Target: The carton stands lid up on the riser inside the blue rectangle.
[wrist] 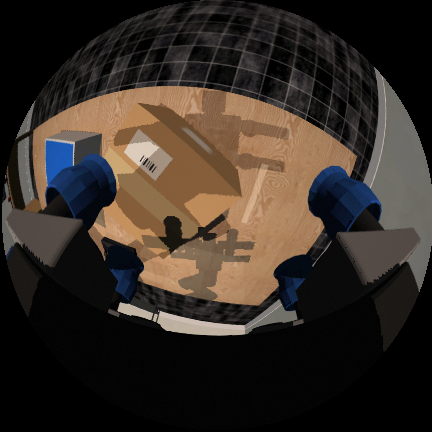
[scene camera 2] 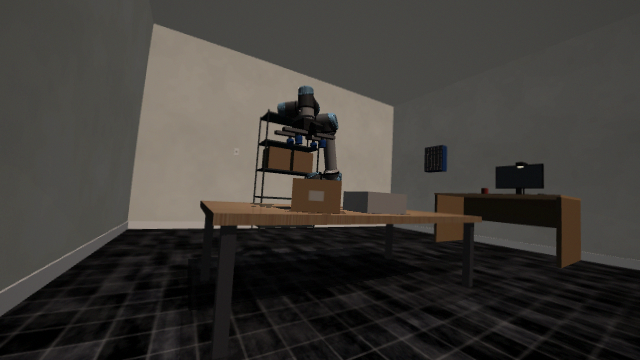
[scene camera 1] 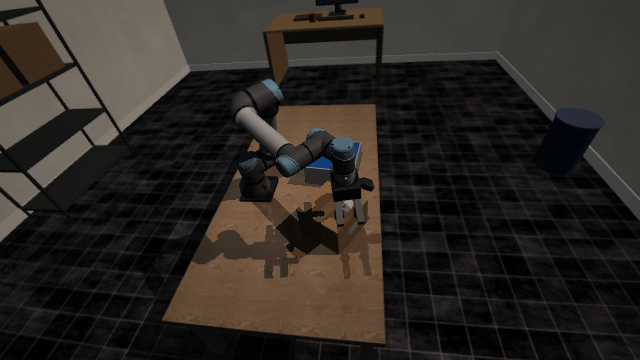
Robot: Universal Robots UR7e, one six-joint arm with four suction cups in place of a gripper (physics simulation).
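Observation:
The closed brown carton (scene camera 1: pixel 344 239) (scene camera 2: pixel 316 206) (wrist: pixel 185 175) stands lid up on the table, turned at an angle. Its top has a tape strip and a white barcode label. The grey riser (scene camera 1: pixel 316 175) (scene camera 2: pixel 387 202) (wrist: pixel 87 147) stands beside it, apart from it. The blue rectangle (scene camera 1: pixel 320 162) (wrist: pixel 59 155) covers the riser's top and is partly hidden by the arm in scene camera 1 and by a cup in the wrist view. My gripper (scene camera 1: pixel 349 212) (scene camera 2: pixel 306 142) (wrist: pixel 212 234), with four blue suction cups, is open and holds nothing. It hangs above the carton with a gap between.
The wooden table (scene camera 1: pixel 250 300) (scene camera 2: pixel 340 219) (wrist: pixel 295 150) carries the arm's base (scene camera 1: pixel 258 190) at its left side in scene camera 1. A shelf unit (scene camera 1: pixel 90 90) stands to the left. A desk (scene camera 1: pixel 275 50) (scene camera 2: pixel 570 230) and a blue bin (scene camera 1: pixel 569 142) stand away from the table.

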